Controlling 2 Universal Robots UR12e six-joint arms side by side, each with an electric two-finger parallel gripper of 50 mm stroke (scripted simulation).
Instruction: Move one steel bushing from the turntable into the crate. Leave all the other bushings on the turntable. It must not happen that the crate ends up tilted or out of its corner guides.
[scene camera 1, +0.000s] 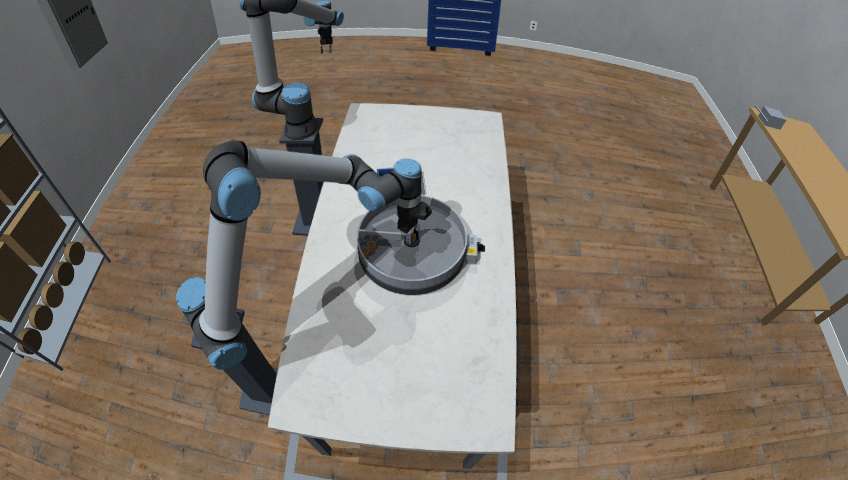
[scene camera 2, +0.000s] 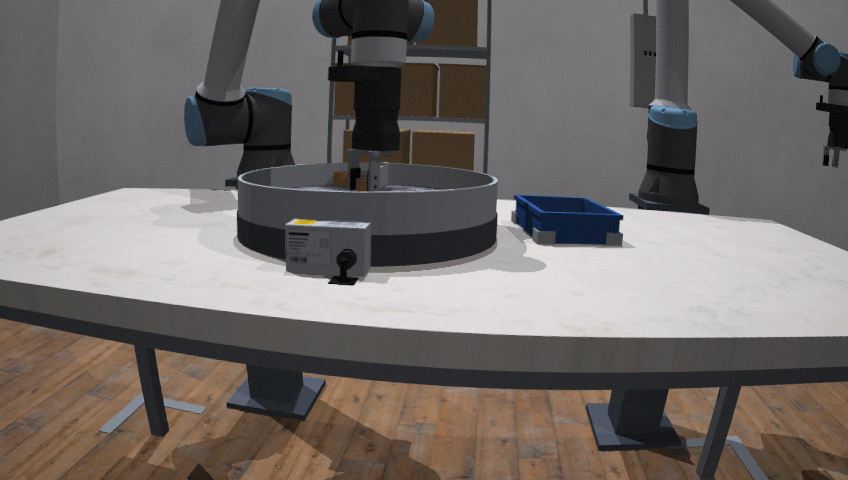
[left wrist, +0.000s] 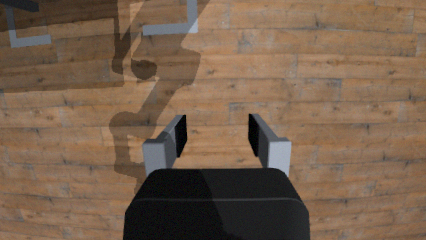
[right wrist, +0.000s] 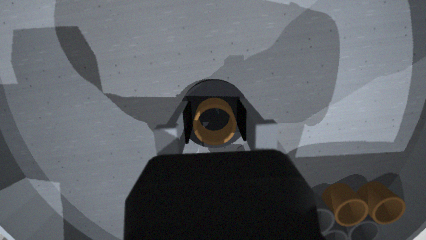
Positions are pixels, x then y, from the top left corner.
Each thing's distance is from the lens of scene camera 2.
right gripper (scene camera 2: 363, 190): 92 cm
blue crate (scene camera 2: 590, 226): 93 cm
